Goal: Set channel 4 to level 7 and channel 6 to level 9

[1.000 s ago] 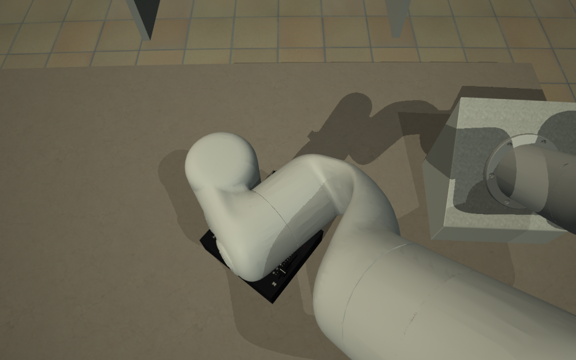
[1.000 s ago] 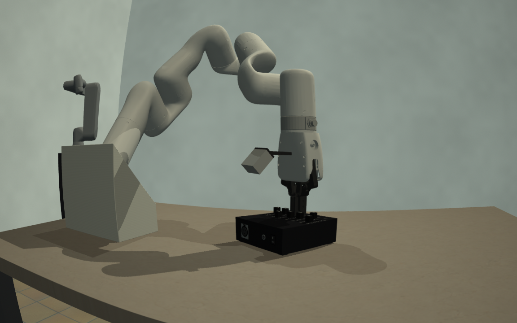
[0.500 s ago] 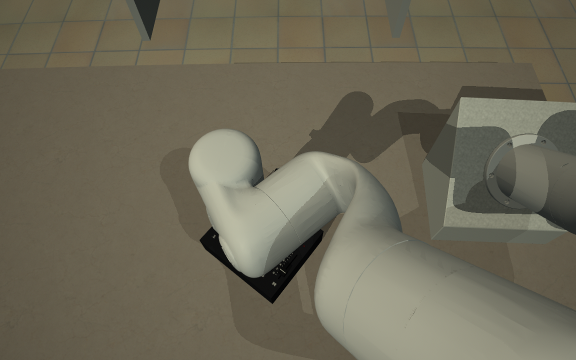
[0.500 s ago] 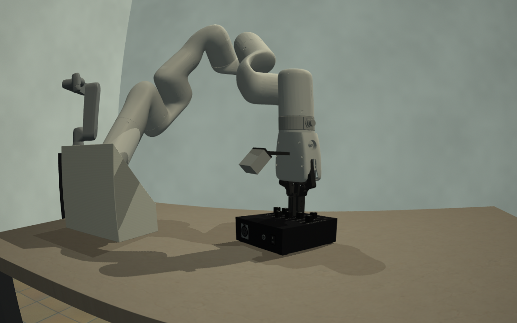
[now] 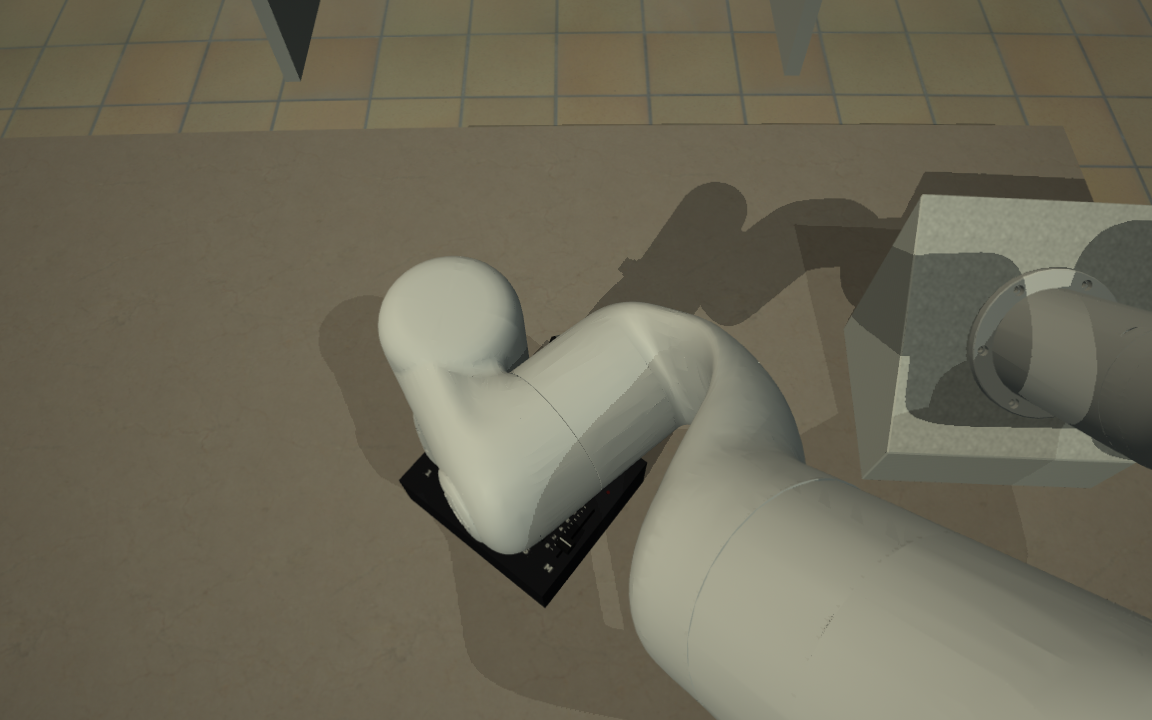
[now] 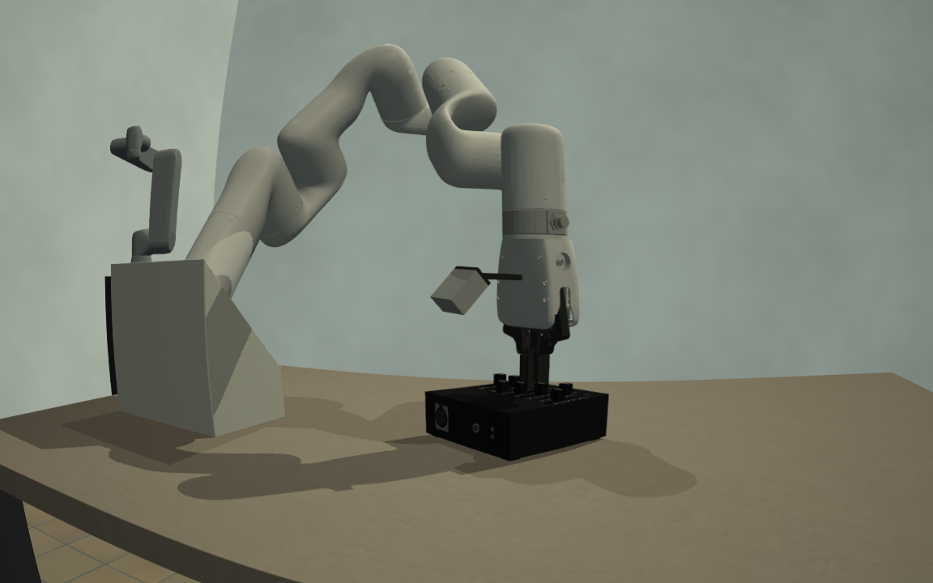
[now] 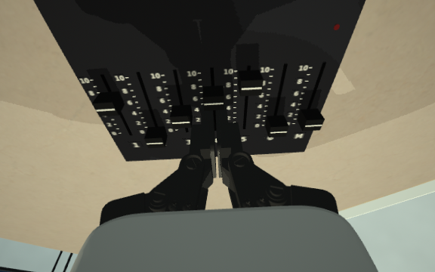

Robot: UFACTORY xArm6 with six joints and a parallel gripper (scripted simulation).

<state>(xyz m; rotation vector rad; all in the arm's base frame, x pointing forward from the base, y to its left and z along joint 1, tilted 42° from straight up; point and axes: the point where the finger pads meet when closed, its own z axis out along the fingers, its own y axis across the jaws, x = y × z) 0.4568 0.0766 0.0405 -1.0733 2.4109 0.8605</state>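
Now: the channel 4 cap 2 cm to the right of my hand, 1 cm below it and 1 cm behind it. From my hand the other things lie so: channel 3 cap (2 cm to the right, 1 cm below, 1 cm ahead); channel 5 cap (4 cm behind, 1 cm to the right, 1 cm below); channel 6 cap (3 cm to the left, 3 cm behind, 1 cm below).
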